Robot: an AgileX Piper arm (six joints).
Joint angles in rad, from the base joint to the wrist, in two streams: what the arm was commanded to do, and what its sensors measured. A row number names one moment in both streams.
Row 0, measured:
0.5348 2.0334 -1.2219 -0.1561 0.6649 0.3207
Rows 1 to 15, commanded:
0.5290 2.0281 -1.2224 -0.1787 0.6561 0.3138
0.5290 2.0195 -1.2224 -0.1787 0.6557 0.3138
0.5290 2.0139 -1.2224 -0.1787 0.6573 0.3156
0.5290 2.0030 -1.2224 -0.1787 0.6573 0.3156
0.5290 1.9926 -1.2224 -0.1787 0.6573 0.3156
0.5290 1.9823 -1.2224 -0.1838 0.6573 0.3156
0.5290 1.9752 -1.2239 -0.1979 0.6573 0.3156
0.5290 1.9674 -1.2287 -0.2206 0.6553 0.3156
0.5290 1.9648 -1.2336 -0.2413 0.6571 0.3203
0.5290 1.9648 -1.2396 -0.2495 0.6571 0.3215
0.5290 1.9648 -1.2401 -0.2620 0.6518 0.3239
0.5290 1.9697 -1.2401 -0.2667 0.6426 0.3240
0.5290 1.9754 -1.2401 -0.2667 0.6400 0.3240
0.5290 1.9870 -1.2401 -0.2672 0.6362 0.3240
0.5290 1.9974 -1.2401 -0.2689 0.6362 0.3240
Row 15, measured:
0.5348 1.9747 -1.2345 -0.2497 0.6489 0.3225
